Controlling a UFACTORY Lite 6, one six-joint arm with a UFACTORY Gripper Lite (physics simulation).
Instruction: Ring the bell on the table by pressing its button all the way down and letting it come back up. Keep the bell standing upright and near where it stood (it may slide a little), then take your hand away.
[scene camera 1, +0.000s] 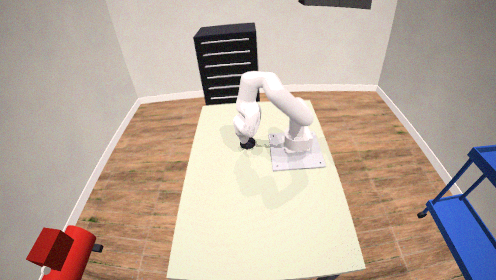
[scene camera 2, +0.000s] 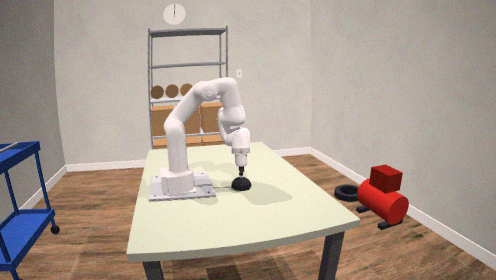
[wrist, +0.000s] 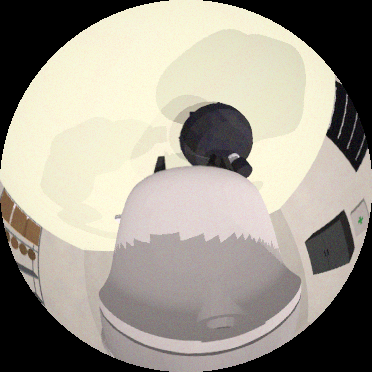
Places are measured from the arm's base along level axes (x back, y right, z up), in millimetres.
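Pixels of known places: hand, tool point: (scene camera 1: 244, 140) (scene camera 2: 241, 169) (wrist: 193, 175); arm's base, link origin: (scene camera 1: 295, 143) (scene camera 2: 180, 187).
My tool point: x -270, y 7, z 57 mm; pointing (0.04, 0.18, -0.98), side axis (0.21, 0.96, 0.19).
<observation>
Ahead of a thing's pixels: the offset from my tool point to its top centre. Level surfaces: height alone.
A black domed bell @[dx +15, dy +41, dz -2 mm] (scene camera 1: 247, 144) (scene camera 2: 241, 184) (wrist: 215, 131) stands upright on the pale table @[dz -67 mm] (scene camera 1: 270, 240) (scene camera 2: 235, 230), beside the arm's base. Its small black button @[dx +15, dy +41, dz -2 mm] (scene camera 2: 241, 173) (wrist: 242, 166) sits on a light stem, part of which shows in the wrist view. My gripper (scene camera 2: 241, 168) (wrist: 191, 158) is open, with its two dark fingers apart and pointing down, low over the bell. In the wrist view the button shows just right of the right finger. Whether a finger touches the button, and how far the button is down, I cannot tell. In scene camera 1 the hand hides the button.
The arm's base plate (scene camera 1: 297, 162) (scene camera 2: 205, 191) is bolted beside the bell. A black drawer cabinet (scene camera 1: 227, 60) and a shelf rack (scene camera 2: 187, 32) stand beyond the table. A blue cart (scene camera 1: 462, 225) (scene camera 2: 25, 227) and a red compressor (scene camera 1: 75, 250) (scene camera 2: 382, 202) are on the floor.
</observation>
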